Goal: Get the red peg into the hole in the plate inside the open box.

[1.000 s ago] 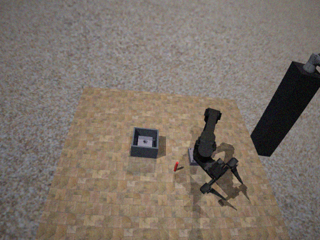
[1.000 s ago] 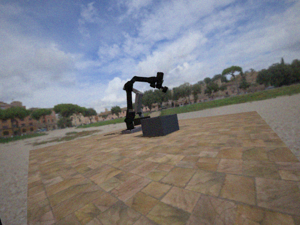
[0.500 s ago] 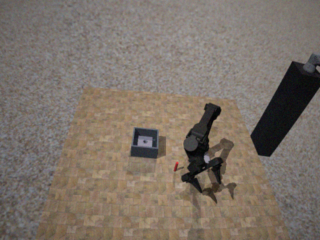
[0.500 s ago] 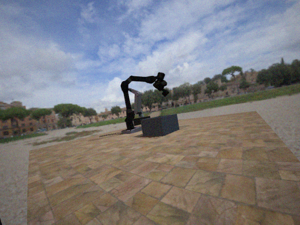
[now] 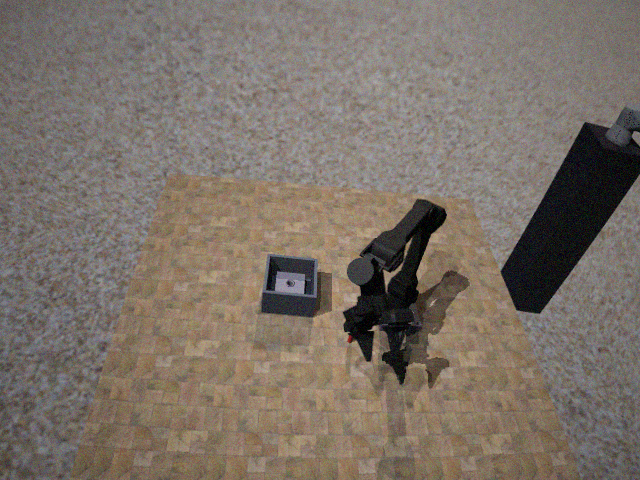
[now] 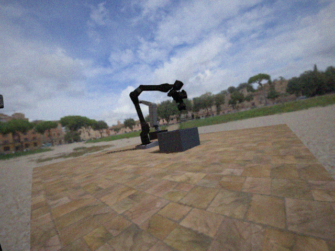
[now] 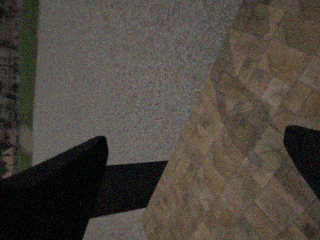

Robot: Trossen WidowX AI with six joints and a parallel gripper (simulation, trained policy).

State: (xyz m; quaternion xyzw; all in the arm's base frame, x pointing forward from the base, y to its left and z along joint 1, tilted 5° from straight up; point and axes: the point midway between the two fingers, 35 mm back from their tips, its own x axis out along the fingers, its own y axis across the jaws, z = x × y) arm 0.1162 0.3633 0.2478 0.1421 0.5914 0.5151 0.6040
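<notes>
Now: gripper tip 24 cm to the left of the red peg, 24 cm above it and 3 cm short of it. The rest, counted from my gripper tip: grey box 38 cm to the right, 26 cm below, 24 cm ahead.
</notes>
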